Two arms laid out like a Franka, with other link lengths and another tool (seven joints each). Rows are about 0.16 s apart.
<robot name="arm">
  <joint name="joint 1" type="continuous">
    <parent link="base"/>
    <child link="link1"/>
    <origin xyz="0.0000 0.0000 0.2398" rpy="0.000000 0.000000 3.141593"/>
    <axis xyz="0 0 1"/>
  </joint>
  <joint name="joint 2" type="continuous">
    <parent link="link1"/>
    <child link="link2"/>
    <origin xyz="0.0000 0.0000 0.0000" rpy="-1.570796 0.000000 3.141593"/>
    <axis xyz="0 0 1"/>
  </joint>
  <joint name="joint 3" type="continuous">
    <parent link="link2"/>
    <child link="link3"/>
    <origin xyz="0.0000 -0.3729 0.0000" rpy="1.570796 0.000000 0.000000"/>
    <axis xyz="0 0 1"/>
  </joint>
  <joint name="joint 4" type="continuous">
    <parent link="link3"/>
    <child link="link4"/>
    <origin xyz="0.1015 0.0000 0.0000" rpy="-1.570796 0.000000 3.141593"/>
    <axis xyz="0 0 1"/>
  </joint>
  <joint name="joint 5" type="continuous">
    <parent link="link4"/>
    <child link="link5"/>
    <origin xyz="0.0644 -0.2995 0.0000" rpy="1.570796 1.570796 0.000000"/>
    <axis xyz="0 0 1"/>
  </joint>
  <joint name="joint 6" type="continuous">
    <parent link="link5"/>
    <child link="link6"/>
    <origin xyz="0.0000 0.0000 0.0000" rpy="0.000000 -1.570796 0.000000"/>
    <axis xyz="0 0 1"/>
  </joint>
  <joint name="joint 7" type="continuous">
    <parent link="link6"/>
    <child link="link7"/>
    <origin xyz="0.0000 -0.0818 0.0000" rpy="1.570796 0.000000 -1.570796"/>
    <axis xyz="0 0 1"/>
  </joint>
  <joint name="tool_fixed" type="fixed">
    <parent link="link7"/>
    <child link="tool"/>
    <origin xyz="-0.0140 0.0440 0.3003" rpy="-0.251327 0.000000 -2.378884"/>
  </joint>
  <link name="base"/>
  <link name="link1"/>
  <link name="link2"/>
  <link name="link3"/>
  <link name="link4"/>
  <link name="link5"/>
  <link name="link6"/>
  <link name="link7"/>
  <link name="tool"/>
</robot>
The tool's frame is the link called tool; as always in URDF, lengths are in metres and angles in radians. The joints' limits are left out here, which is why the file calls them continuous.
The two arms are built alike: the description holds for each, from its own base.
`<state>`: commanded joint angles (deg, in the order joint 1, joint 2, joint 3, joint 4, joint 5, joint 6, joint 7); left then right.
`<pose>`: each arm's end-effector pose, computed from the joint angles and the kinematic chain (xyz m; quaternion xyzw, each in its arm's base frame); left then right.
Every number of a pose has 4 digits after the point. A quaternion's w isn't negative.
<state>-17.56 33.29 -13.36 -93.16 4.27 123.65 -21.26 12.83 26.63 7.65 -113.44 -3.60 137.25 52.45</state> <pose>0.5351 -0.3533 0.0765 0.4508 0.8882 0.0800 0.0382 0.4991 0.1628 0.0390 0.5972 0.7954 0.0865 0.0559</pose>
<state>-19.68 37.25 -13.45 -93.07 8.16 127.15 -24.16 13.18 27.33 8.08 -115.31 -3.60 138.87 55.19</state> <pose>0.5330 -0.3693 0.0357 0.4620 0.8805 0.0982 0.0391 0.4855 0.1692 0.0251 0.6112 0.7858 0.0794 0.0512</pose>
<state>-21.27 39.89 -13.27 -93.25 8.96 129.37 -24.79 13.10 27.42 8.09 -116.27 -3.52 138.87 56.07</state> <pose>0.5241 -0.3831 0.0078 0.4724 0.8751 0.0983 0.0357 0.4768 0.1666 0.0201 0.6182 0.7814 0.0711 0.0469</pose>
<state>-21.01 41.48 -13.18 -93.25 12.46 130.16 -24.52 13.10 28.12 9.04 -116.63 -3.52 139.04 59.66</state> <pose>0.5283 -0.3704 -0.0110 0.4898 0.8632 0.1170 0.0349 0.4673 0.1762 0.0132 0.6370 0.7670 0.0641 0.0427</pose>
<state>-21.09 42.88 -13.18 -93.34 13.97 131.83 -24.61 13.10 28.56 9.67 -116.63 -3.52 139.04 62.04</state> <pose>0.5303 -0.3703 -0.0256 0.4973 0.8581 0.1215 0.0391 0.4624 0.1830 0.0099 0.6493 0.7570 0.0603 0.0407</pose>
